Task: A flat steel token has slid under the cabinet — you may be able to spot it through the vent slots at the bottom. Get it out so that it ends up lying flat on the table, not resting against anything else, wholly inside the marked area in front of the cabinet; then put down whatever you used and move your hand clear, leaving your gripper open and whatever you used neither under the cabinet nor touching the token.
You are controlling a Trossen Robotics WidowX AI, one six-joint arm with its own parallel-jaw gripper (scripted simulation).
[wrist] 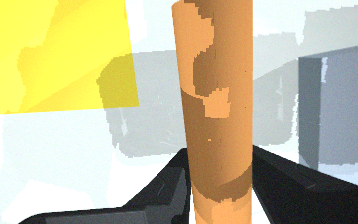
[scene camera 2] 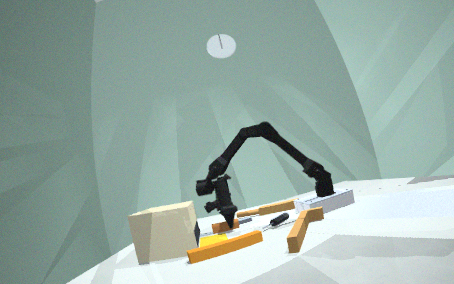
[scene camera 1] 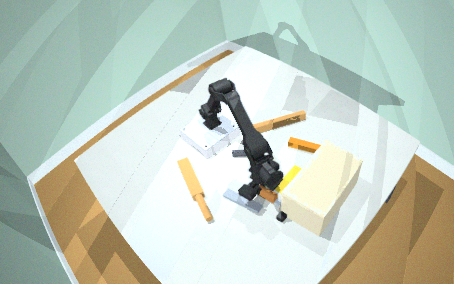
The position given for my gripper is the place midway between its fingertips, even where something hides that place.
Observation:
I see my gripper (wrist: pixel 214 152), an orange bar (scene camera 2: pixel 207 252), an orange paddle (scene camera 1: pixel 190 177), an orange L-shaped stick (scene camera 2: pixel 295 239) and a cream cabinet (scene camera 1: pixel 313 197).
The cream cabinet shows as well in scene camera 2 (scene camera 2: pixel 165 232). The wrist view does not show the orange bar: it is out of frame. The wrist view misses the orange paddle: it is out of frame.

